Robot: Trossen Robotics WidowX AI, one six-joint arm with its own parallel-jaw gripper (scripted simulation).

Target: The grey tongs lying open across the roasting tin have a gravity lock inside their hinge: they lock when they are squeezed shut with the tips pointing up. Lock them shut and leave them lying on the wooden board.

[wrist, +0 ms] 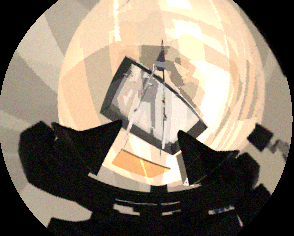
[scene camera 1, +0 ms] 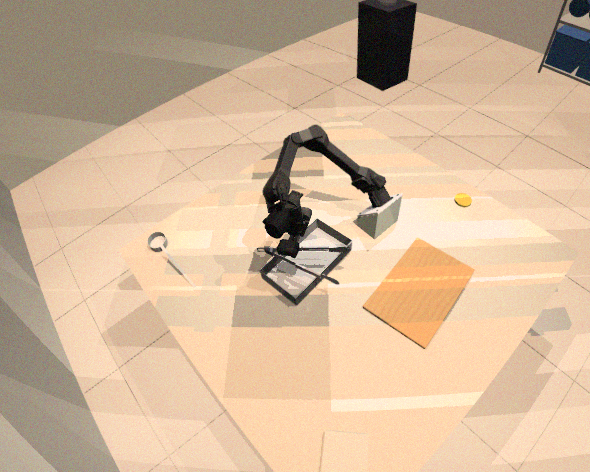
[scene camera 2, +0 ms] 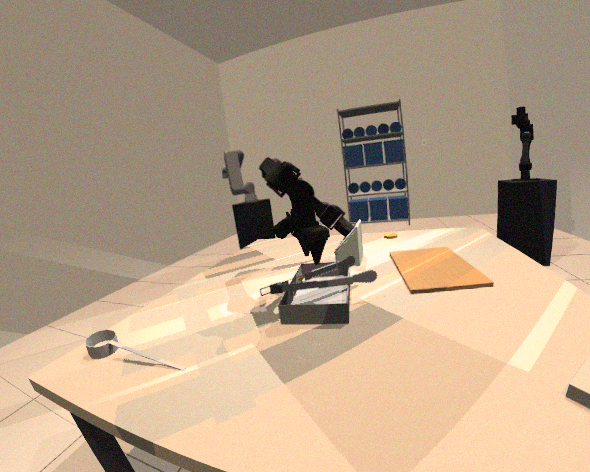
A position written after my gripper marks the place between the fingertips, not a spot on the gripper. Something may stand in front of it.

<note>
My gripper (scene camera 2: 311,260) is open and holds nothing. Also in view: a long-handled scoop (scene camera 2: 103,343), a wooden board (scene camera 1: 415,297) and a roasting tin (scene camera 1: 318,233).
My gripper shows as well in the wrist view (wrist: 151,127) and in scene camera 1 (scene camera 1: 297,246). The wooden board shows as well in the wrist view (wrist: 126,160) and in scene camera 2 (scene camera 2: 430,270). The roasting tin also shows in the wrist view (wrist: 147,126) and in scene camera 2 (scene camera 2: 330,305).
</note>
